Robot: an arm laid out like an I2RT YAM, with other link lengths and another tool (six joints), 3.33 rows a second.
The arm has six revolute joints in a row. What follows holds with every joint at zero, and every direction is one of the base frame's. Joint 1 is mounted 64.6 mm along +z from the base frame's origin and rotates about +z. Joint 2 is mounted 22.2 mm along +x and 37.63 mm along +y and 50.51 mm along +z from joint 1 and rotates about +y. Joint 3 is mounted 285.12 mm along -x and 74.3 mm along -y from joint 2 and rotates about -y. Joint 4 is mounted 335.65 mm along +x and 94.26 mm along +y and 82.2 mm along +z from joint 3 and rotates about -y. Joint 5 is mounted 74 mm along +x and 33.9 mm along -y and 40.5 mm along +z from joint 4 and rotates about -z. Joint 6 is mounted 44.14 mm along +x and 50.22 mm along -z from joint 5 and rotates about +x. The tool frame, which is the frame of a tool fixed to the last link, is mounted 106 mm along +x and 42 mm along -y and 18 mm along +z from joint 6; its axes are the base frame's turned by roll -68, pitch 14.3 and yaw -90 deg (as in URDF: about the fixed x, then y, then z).
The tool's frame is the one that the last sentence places.
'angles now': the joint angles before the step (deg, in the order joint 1, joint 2, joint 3, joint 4, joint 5, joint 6). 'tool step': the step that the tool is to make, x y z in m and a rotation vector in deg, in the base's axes. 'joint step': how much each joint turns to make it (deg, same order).
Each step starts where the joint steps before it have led.
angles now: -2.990, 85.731, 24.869, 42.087, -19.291, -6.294
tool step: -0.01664, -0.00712, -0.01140, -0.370, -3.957, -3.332
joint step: 0.221, 2.744, -4.560, 11.547, 3.453, 0.896
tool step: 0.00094, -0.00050, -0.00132, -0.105, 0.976, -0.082
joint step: -0.036, -0.361, 0.370, -1.739, 0.084, -0.141
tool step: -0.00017, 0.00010, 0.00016, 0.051, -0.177, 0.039
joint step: -0.007, 0.085, -0.070, 0.342, -0.060, 0.047
